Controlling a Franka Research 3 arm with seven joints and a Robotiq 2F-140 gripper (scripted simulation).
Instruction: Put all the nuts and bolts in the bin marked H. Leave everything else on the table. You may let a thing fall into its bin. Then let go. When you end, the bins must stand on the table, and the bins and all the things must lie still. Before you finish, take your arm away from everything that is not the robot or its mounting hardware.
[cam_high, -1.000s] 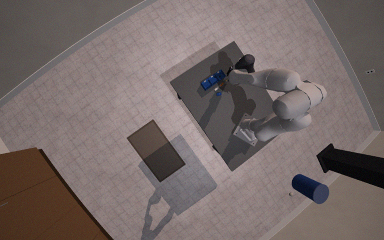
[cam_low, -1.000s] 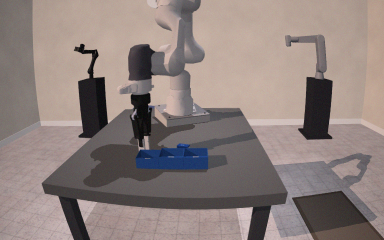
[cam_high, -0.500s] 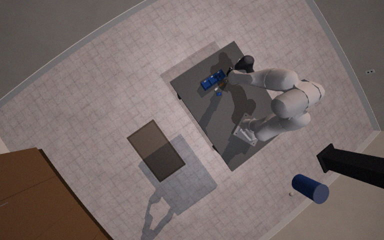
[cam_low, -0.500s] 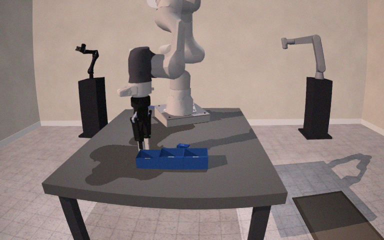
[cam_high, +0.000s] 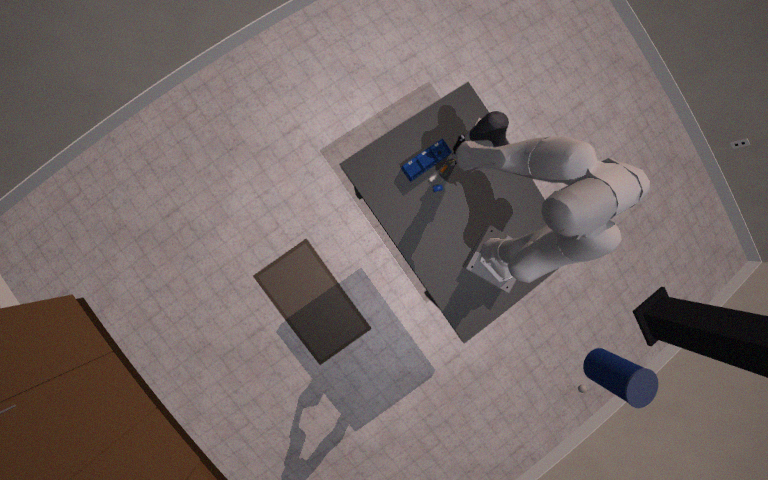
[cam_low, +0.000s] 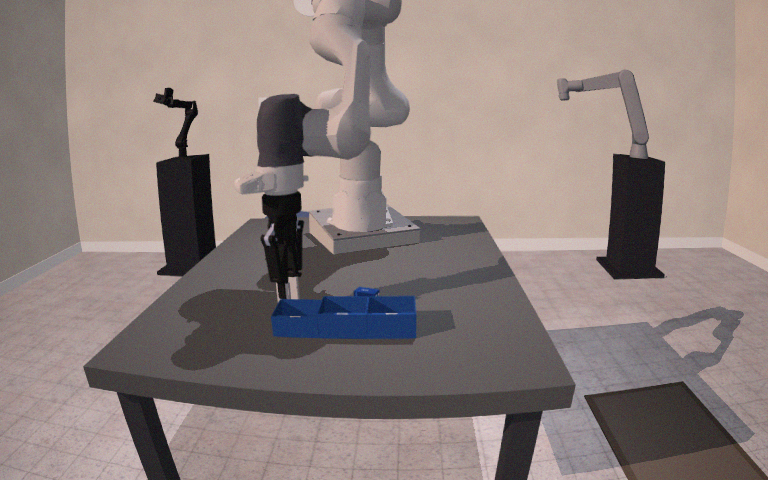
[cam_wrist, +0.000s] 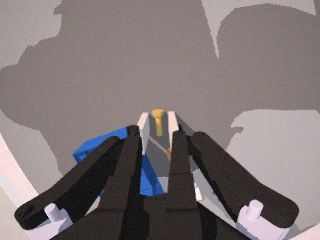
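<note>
Right now the dark round piece is 70 mm ahead of my hand, 40 mm to the left of it and 20 mm below it. Round my hand: orange stick-like thing 10 mm behind, 70 mm to the left, 30 mm below; blue bin 70 mm ahead, 120 mm to the left, 10 mm below; yellow bolt 10 mm to the right, 30 mm below.
</note>
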